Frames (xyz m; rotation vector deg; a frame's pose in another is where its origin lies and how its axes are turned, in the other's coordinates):
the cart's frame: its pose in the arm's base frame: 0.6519 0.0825 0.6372 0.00 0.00 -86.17
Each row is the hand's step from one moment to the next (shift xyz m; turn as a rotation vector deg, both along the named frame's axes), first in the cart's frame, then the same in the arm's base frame.
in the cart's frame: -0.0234 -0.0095 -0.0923 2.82 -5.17 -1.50
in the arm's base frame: -0.0110 0.0227 -0.0923 -4.97 -3.16 -1.50
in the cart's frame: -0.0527 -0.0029 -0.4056 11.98 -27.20 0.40
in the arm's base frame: -0.0064 0.0524 -0.4056 -26.34 -13.77 0.40
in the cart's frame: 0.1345 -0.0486 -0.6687 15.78 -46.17 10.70
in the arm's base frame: -0.0395 -0.1374 -0.6687 -45.01 -18.83 10.70
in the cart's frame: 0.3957 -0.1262 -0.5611 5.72 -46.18 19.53
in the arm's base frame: -0.0995 -0.4032 -0.5611 -45.69 -8.79 19.53
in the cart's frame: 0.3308 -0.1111 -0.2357 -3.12 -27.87 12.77
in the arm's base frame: -0.0888 -0.3375 -0.2357 -28.02 1.25 12.77
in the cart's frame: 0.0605 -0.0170 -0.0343 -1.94 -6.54 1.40
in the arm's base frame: -0.0129 -0.0615 -0.0343 -6.65 1.50 1.40
